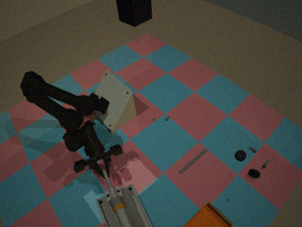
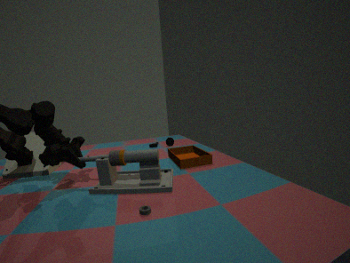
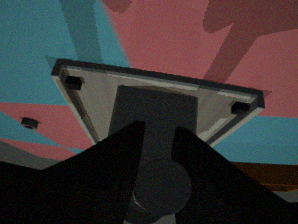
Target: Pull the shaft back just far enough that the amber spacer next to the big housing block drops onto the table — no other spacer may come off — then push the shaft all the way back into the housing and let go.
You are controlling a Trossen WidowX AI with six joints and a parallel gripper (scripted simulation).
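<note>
Now: gripper tip 60 mm short of the shaft, 20 mm to the left of it and 20 mm below it. Round my gripper tip: orange tray: 380 mm ahead, 90 mm to the left, 50 mm below; then grey bar: 180 mm ahead, 300 mm to the left, 50 mm below; then amber spacer: 130 mm ahead, 40 mm to the right, 20 mm above.
</note>
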